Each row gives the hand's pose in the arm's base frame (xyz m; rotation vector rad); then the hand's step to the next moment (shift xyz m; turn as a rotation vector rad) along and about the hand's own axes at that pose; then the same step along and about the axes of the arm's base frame.
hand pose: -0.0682 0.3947 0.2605 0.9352 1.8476 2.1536
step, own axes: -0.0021 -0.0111 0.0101 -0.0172 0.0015 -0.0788
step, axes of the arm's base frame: 0.0041 0.0100 -0.0107 -0.0288 -0.0749 -0.0082
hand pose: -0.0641 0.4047 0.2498 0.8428 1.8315 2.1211
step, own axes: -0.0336 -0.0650 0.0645 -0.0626 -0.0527 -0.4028
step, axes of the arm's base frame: 0.0495 0.0499 -0.0677 -0.1798 -0.3578 -0.0928
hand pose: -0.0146 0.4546 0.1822 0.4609 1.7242 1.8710
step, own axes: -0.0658 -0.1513 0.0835 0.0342 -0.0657 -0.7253
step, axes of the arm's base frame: 0.1258 0.0312 -0.1319 -0.4446 -0.5566 -0.1549
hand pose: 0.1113 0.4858 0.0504 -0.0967 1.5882 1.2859
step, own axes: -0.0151 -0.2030 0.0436 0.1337 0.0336 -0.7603
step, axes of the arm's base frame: 0.1594 -0.0603 -0.1196 -0.5733 -0.4909 -0.1657
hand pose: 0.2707 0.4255 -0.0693 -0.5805 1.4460 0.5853
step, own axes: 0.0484 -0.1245 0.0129 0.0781 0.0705 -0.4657
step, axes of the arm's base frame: 0.0962 -0.0814 -0.0462 -0.3853 -0.2642 -0.0984
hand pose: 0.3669 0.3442 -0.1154 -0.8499 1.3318 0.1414
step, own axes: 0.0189 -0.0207 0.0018 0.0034 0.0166 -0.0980
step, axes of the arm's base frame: 0.0179 -0.0203 -0.0073 -0.0856 -0.0496 -0.0099
